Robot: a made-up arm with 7 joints.
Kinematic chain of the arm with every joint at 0, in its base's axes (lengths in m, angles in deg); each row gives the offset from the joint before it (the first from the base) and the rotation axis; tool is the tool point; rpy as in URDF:
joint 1: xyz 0 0 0.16 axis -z
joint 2: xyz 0 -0.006 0.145 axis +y
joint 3: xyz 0 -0.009 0.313 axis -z
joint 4: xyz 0 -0.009 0.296 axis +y
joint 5: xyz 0 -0.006 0.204 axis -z
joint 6: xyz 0 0 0.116 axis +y
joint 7: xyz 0 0 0.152 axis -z
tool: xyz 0 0 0 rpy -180 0 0
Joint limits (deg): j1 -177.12..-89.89 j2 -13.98..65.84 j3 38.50..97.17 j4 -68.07..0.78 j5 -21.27..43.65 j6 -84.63..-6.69 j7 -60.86..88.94
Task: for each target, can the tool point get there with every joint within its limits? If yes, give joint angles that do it. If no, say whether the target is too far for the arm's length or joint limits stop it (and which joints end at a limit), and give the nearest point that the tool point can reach.
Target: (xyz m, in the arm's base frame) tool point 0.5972 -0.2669 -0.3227
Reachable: no: joint limits stop it (at a limit: joint 1, joint 2, joint 3, joint 4, joint 6) | nearest point 0.4389 -0.2001 0.8077 | short by 1.143 m
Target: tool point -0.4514 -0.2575 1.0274
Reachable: yes | joints -156.61 27.19 85.20 -62.69 -1.70 -16.18 48.86
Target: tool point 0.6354 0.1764 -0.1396
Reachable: no: joint limits stop it (at a limit: joint 1, joint 2, joint 3, joint 4, joint 5, joint 6) | nearest point 0.4549 -0.1792 0.8111 | short by 1.031 m
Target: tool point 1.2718 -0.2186 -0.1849
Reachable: no: too far | nearest point 0.4810 -0.2025 0.8259 | short by 1.284 m
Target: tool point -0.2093 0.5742 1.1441
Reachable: yes | joints -99.42 41.05 61.67 -8.32 -6.37 -39.74 14.55
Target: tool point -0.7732 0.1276 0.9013
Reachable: yes | joints -153.08 57.43 73.77 -23.04 -5.55 -48.93 41.34
